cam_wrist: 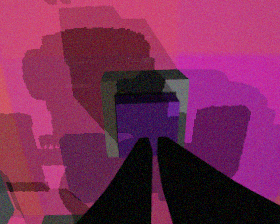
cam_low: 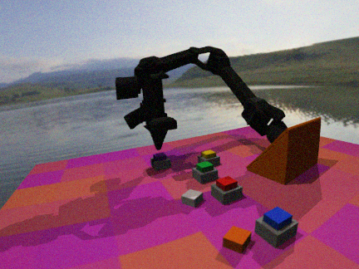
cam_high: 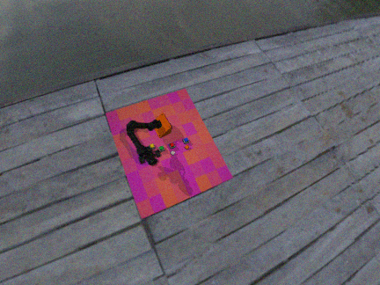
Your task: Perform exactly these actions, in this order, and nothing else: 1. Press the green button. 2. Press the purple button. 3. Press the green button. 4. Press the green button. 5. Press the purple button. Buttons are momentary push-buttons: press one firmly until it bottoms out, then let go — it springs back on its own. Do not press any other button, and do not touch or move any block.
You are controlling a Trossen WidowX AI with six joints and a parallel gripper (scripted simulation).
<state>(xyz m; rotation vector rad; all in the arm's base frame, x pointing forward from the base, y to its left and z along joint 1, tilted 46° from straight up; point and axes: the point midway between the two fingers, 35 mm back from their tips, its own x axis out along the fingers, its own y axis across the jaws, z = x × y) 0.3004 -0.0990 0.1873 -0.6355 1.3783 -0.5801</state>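
Right now the purple button is 2 cm below my gripper tip. Round my gripper tip: green button: 14 cm to the left, 7 cm behind, 2 cm below; grey block: 22 cm to the left, 5 cm below; yellow button: 13 cm behind, 7 cm to the left, 2 cm below.
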